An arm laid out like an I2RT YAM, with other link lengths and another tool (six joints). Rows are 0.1 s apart.
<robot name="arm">
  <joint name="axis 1" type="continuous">
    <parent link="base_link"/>
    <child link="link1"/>
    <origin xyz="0 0 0.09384"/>
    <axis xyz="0 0 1"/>
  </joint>
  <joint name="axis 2" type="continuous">
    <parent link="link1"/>
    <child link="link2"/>
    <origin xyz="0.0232 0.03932 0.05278"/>
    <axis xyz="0 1 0"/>
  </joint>
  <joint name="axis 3" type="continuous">
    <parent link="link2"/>
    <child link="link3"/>
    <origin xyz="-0.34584 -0.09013 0"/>
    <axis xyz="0 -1 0"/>
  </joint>
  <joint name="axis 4" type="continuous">
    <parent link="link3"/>
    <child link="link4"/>
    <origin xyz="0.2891 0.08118 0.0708"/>
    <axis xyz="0 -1 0"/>
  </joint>
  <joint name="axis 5" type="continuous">
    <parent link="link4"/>
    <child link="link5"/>
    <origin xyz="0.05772 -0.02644 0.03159"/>
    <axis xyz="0 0 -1"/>
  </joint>
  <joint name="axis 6" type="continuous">
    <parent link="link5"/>
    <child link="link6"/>
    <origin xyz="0.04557 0 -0.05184"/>
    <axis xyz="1 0 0"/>
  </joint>
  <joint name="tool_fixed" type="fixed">
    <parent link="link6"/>
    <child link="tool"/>
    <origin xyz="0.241 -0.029 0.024" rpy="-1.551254 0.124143 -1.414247"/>
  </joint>
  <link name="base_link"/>
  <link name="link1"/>
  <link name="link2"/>
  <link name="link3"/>
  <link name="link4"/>
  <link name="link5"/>
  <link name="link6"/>
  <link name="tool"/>
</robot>
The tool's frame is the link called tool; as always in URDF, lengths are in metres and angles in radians. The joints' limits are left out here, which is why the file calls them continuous.
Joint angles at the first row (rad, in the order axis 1, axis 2, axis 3, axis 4, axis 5, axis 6):
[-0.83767, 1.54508, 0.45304, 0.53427, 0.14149, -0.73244]
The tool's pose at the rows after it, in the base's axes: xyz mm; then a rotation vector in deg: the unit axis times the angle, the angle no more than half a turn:
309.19 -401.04 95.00 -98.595 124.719 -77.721
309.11 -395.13 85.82 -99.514 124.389 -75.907
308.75 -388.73 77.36 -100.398 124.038 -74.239
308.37 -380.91 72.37 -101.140 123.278 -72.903
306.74 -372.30 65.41 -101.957 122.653 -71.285
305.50 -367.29 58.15 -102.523 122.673 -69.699
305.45 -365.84 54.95 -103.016 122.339 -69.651
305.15 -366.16 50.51 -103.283 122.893 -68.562
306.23 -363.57 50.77 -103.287 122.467 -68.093
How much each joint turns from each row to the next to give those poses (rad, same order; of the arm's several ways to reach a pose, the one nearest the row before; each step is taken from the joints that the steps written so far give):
[0.00011, 0.00652, -0.01081, 0.00415, -0.01083, -0.00541]
[-0.00081, 0.00674, -0.01069, -0.00152, -0.01458, -0.00438]
[0.00066, 0.00461, -0.01214, -0.00075, -0.01242, -0.00419]
[0.00009, -0.00821, -0.01453, -0.00574, -0.01665, -0.00442]
[-0.00104, -0.00627, -0.01784, -0.00426, -0.01700, -0.00543]
[0.00071, 0.00443, -0.00731, -0.00617, -0.00712, -0.00148]
[-0.00039, 0.00926, -0.00884, 0.01793, -0.00307, -0.00651]
[0.00063, 0.01021, 0.00758, -0.01166, 0.00250, 0.00073]
[-0.00003, -0.00721, 0.00015, -0.01055, -0.00907, 0.00114]

